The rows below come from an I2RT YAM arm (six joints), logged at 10 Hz.
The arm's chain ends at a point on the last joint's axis. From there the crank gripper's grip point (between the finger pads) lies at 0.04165 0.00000 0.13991 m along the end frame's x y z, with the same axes.
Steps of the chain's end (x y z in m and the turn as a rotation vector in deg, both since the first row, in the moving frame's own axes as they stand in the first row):
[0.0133 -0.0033 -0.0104 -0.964 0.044 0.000]
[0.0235 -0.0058 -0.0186 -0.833 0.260 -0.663]
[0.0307 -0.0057 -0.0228 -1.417 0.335 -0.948]
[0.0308 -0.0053 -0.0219 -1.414 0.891 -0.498]
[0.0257 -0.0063 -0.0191 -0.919 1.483 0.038]
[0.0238 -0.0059 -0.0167 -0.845 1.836 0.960]
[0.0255 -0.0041 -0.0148 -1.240 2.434 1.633]
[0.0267 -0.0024 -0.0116 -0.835 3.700 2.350]
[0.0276 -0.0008 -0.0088 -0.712 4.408 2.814]
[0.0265 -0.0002 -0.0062 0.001 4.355 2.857]
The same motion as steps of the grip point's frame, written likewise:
[0.0134 -0.0009 -0.0105 -0.964 0.044 0.000]
[0.0241 -0.0043 -0.0188 -0.833 0.260 -0.663]
[0.0315 -0.0029 -0.0231 -1.417 0.335 -0.948]
[0.0330 -0.0022 -0.0226 -1.414 0.891 -0.498]
[0.0293 -0.0040 -0.0202 -0.919 1.483 0.038]
[0.0282 -0.0031 -0.0181 -0.845 1.836 0.960]
[0.0313 0.0002 -0.0167 -1.240 2.434 1.633]
[0.0356 0.0015 -0.0146 -0.835 3.700 2.350]
[0.0381 0.0032 -0.0124 -0.712 4.408 2.814]
[0.0369 0.0021 -0.0098 0.001 4.355 2.857]

